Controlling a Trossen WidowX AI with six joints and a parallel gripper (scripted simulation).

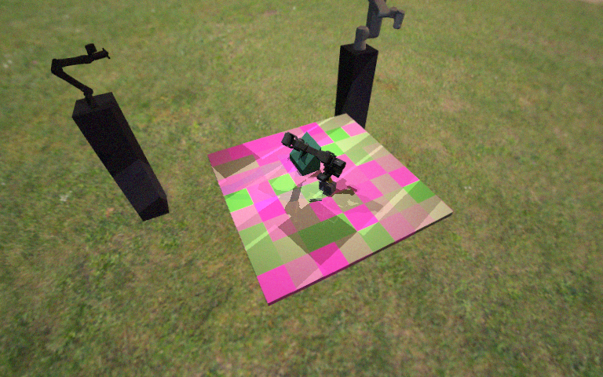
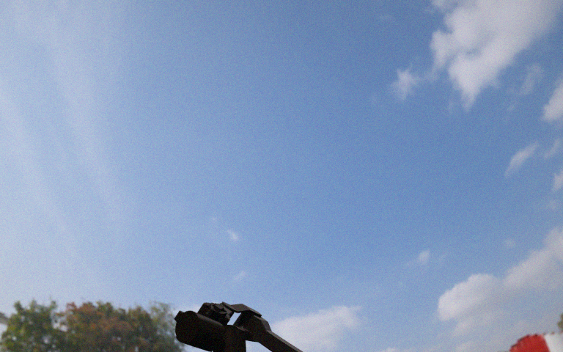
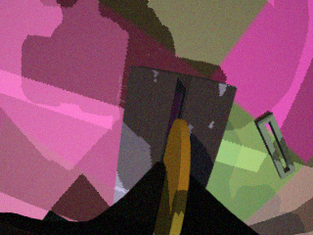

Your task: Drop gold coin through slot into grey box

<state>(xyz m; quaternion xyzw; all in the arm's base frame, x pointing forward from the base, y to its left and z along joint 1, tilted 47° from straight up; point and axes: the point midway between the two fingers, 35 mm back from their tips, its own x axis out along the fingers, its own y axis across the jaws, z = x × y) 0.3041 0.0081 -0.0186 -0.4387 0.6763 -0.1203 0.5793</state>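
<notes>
My gripper tip is 10 mm above the gold coin.
</notes>
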